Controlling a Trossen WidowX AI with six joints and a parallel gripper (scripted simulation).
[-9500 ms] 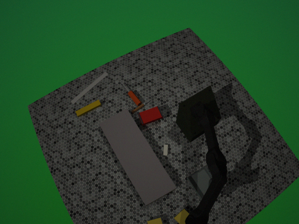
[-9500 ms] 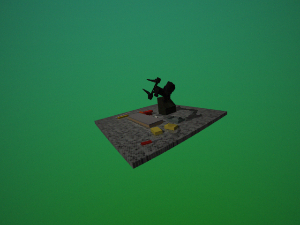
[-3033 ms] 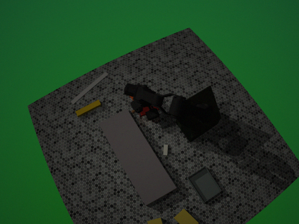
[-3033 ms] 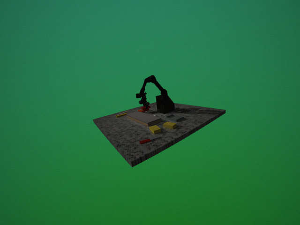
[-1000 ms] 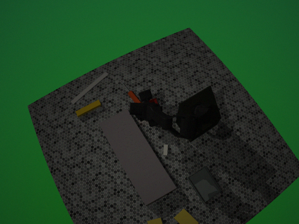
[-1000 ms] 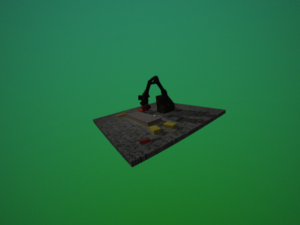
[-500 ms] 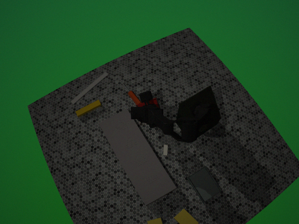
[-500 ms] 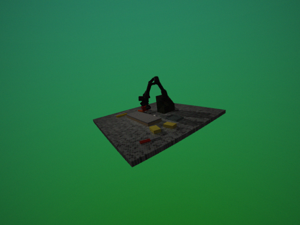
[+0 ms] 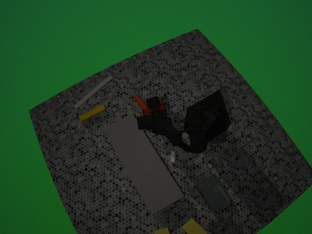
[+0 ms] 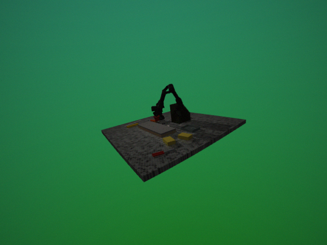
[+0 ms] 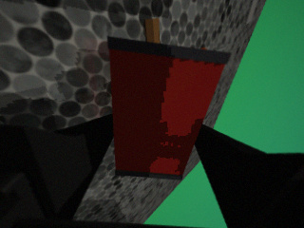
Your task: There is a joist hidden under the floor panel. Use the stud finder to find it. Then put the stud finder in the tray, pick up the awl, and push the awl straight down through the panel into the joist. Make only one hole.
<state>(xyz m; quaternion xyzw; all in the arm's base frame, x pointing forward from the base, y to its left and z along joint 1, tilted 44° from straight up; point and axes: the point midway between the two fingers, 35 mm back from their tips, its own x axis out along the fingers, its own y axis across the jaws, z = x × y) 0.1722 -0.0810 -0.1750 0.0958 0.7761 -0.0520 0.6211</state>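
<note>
My gripper tip is 2 cm to the left of the red stud finder, 2 cm above it and 1 cm short of it. Round my gripper tip: awl 6 cm to the right, 6 cm below; then orange-handled tool 19 cm to the right, 6 cm below, 2 cm ahead; then small white block 24 cm to the left, 6 cm below, 6 cm ahead.
</note>
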